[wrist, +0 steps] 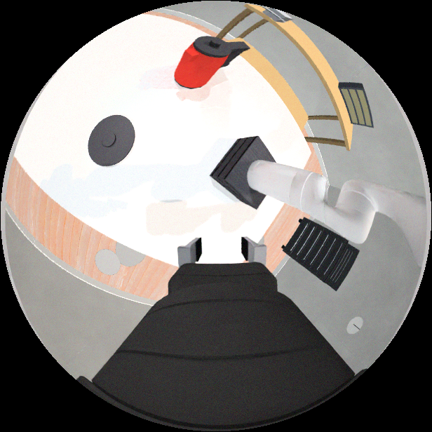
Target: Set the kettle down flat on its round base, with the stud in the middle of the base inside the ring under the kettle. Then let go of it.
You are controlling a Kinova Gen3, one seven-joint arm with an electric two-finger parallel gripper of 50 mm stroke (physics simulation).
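Observation:
The red kettle point(201, 66) with a black lid and a black handle stands upright on the white table top at the upper middle of the wrist view. Its underside and the ring there are hidden. The round dark base point(120, 149) with a raised stud point(108, 139) in its middle lies flat on the table at the left, apart from the kettle. My gripper point(221, 245) is open and empty, at the lower middle of the view, well away from both the kettle and the base.
The arm's black mount block point(244, 170) and white arm links point(310, 187) stand right of the middle. The white table top point(165, 120) has a wood-coloured border point(65, 222). A yellow wooden frame point(320, 65) is at the upper right, and a black slatted object point(320, 252) lies at the lower right.

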